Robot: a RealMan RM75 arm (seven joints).
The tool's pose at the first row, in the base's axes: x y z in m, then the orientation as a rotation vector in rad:
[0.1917, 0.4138, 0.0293, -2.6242, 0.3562, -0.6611]
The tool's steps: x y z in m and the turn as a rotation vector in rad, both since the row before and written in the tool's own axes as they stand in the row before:
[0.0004, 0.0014, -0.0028, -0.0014, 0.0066, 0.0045]
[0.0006, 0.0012, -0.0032, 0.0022, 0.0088, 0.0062]
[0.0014, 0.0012, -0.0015, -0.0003, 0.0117, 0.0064]
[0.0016, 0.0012, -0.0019, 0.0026, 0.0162, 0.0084]
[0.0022, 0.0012, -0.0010, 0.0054, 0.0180, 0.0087]
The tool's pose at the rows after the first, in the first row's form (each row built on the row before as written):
[0.1904, 0.4115, 0.0311, -2.6224, 0.3646, -0.6684]
[0.1891, 0.4092, 0.0334, -2.6160, 0.3743, -0.6781]
[0.1893, 0.4072, 0.0346, -2.6111, 0.3861, -0.6916]
[0.1895, 0.4050, 0.0362, -2.6015, 0.4005, -0.7104]
[0.1906, 0.4028, 0.0374, -2.5885, 0.4145, -0.7314]

